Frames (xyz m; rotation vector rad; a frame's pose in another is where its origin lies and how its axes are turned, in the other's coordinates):
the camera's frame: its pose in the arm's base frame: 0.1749 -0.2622 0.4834 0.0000 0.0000 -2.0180
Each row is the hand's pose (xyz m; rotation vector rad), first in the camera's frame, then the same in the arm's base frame.
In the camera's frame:
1: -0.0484 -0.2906 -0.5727 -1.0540 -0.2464 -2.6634
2: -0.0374 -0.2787 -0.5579 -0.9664 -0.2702 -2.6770
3: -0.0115 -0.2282 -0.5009 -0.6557 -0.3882 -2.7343
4: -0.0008 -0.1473 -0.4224 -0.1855 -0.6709 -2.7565
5: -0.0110 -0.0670 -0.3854 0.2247 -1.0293 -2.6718
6: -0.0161 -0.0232 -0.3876 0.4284 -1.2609 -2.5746
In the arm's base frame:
1: -0.0662 -0.0929 -0.0893 0.5899 -0.5828 1.3369
2: -0.0602 -0.1080 -0.0745 0.5714 -0.5180 1.3606
3: -0.0259 -0.1531 -0.0175 0.5207 -0.2674 1.4008
4: 0.0424 -0.1978 0.0610 0.5101 0.1534 1.4007
5: 0.1192 -0.2233 0.0980 0.5756 0.5657 1.3428
6: 0.1609 -0.2377 0.0958 0.6445 0.7946 1.2839

